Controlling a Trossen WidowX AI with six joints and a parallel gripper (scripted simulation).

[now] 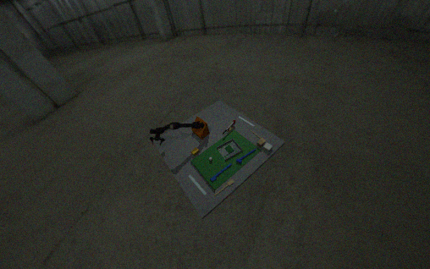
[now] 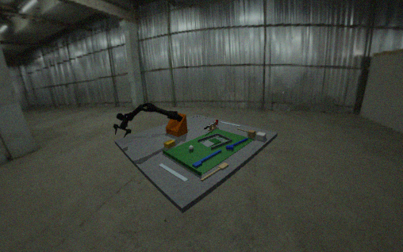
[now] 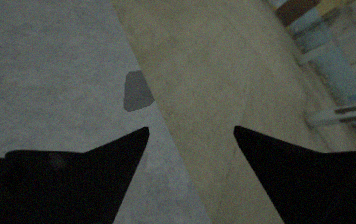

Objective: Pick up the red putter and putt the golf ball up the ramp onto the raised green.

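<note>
My gripper tip is now 38 cm short of the yellow block, 37 cm to the right of it and 9 cm above it. The rest, counted from my gripper tip: green mat: 67 cm ahead, 63 cm to the left, 11 cm below; then white golf ball: 59 cm ahead, 46 cm to the left, 9 cm below.
</note>
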